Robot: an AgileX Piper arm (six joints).
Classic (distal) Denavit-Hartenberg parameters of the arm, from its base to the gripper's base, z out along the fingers. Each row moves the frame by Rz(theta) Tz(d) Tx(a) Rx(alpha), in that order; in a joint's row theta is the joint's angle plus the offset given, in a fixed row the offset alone. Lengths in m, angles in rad.
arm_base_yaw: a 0, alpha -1.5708, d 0.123, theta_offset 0
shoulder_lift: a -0.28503, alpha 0, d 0, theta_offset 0.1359
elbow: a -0.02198, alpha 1.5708, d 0, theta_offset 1.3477
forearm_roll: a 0, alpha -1.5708, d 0.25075, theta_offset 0
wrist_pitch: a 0, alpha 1.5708, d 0, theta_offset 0
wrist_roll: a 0, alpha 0, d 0.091, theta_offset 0
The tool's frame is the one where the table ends.
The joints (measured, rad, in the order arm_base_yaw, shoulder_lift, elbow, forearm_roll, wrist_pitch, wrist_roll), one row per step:
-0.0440 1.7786 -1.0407 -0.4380 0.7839 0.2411
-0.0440 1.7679 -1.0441 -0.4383 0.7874 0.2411
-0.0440 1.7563 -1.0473 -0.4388 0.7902 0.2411
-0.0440 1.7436 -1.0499 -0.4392 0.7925 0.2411
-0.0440 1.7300 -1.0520 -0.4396 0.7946 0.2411
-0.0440 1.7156 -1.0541 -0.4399 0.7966 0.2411
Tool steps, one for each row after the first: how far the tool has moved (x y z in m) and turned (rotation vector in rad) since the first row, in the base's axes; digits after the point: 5 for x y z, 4 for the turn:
-0.00010 -0.00011 0.00424 -0.0016 -0.0109 -0.0010
-0.00029 -0.00021 0.00874 -0.0033 -0.0231 -0.0017
-0.00070 -0.00027 0.01346 -0.0047 -0.0362 -0.0022
-0.00132 -0.00033 0.01835 -0.0062 -0.0500 -0.0028
-0.00206 -0.00037 0.02350 -0.0075 -0.0646 -0.0033

